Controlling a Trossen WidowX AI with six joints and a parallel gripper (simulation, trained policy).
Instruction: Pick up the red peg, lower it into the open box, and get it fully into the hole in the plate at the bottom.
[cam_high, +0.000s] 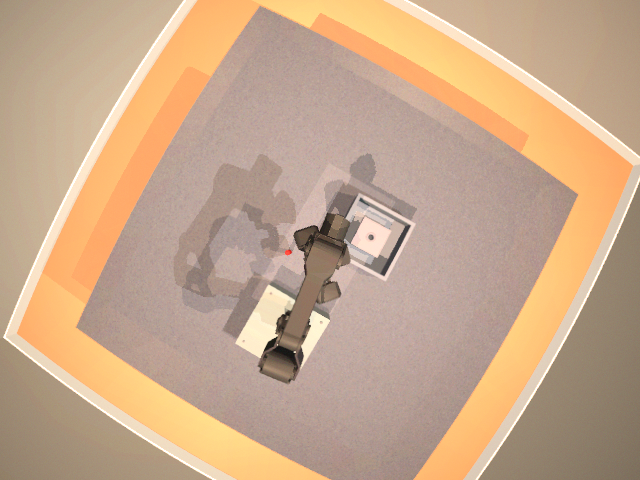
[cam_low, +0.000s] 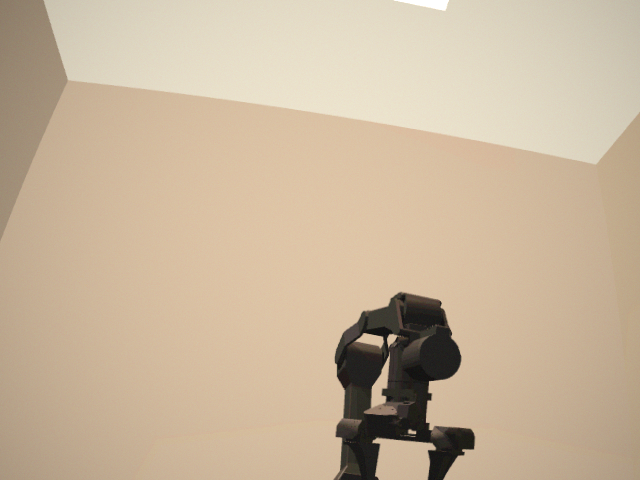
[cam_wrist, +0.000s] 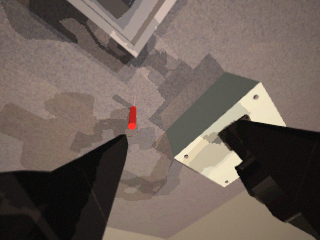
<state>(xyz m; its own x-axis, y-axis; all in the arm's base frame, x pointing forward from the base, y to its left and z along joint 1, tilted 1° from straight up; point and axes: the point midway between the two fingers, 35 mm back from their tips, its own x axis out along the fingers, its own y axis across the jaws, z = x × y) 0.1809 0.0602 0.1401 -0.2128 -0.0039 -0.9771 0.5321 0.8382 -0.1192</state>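
Now: gripper tip 17 cm above the red peg, 8 cm to the right of it and 2 cm past it. The rest, counted from my gripper tip: box 18 cm below, 17 cm ahead, 8 cm to the right; pale plate 17 cm ahead, 16 cm below, 8 cm to the right.
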